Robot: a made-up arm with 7 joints.
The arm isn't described. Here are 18 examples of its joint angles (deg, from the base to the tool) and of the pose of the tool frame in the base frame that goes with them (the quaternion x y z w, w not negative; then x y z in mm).
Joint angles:
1: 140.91 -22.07 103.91 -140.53 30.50 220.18 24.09
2: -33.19 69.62 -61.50 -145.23 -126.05 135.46 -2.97
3: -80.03 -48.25 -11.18 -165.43 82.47 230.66 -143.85
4: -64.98 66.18 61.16 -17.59 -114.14 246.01 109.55
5: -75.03 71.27 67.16 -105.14 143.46 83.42 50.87
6: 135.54 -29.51 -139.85 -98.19 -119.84 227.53 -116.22
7: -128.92 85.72 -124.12 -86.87 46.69 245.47 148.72
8: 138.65 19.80 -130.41 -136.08 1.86 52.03 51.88
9: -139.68 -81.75 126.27 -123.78 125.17 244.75 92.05
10: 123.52 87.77 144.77 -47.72 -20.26 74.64 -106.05
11: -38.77 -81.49 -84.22 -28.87 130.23 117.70 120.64
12: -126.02 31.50 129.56 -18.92 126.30 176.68 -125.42
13: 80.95 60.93 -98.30 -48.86 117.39 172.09 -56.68
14: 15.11 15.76 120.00 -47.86 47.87 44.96 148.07
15: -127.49 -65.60 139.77 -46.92 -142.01 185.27 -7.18
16: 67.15 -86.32 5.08 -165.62 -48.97 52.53 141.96
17: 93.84 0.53 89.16 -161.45 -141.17 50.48 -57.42
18: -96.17 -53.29 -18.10 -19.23 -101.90 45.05 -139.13
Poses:
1: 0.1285 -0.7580 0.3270 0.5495 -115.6 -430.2 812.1
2: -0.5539 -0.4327 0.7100 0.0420 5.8 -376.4 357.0
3: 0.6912 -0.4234 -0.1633 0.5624 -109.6 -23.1 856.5
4: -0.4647 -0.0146 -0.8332 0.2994 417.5 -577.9 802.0
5: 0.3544 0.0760 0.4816 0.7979 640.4 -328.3 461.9
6: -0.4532 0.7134 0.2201 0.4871 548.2 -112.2 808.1
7: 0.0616 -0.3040 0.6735 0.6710 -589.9 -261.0 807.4
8: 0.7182 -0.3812 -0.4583 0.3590 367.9 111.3 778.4
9: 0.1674 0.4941 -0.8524 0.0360 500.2 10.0 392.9
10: 0.6470 -0.1605 0.2120 0.7146 -649.4 537.0 890.8
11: -0.2416 -0.2689 -0.4294 0.8276 -865.8 328.6 653.6
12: 0.0256 0.1847 -0.9801 0.0684 -46.3 -424.3 1271.4
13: -0.5369 -0.2241 -0.8027 0.1310 441.8 520.5 1011.5
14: 0.9001 0.1997 -0.2935 0.2527 -110.9 310.0 1351.7
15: -0.2094 0.7831 0.0882 0.5789 627.9 504.7 532.6
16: 0.5829 -0.6670 0.4551 0.0904 5.9 -43.4 790.0
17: -0.3222 0.0352 0.6809 0.6567 -370.4 20.8 623.9
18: 0.7023 -0.6475 -0.1796 0.2353 -45.2 658.3 1180.9
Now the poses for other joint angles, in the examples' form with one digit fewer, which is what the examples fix.
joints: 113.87 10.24 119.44 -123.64 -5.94 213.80 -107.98
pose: 0.662 -0.114 -0.302 0.676 -297 -295 996
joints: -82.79 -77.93 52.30 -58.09 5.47 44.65 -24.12
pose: 0.832 -0.067 0.027 0.550 295 675 953
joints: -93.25 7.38 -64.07 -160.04 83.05 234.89 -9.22
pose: -0.413 -0.736 -0.193 0.500 -287 -88 752
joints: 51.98 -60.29 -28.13 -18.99 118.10 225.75 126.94
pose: 0.461 -0.267 0.707 0.465 -272 -558 1005
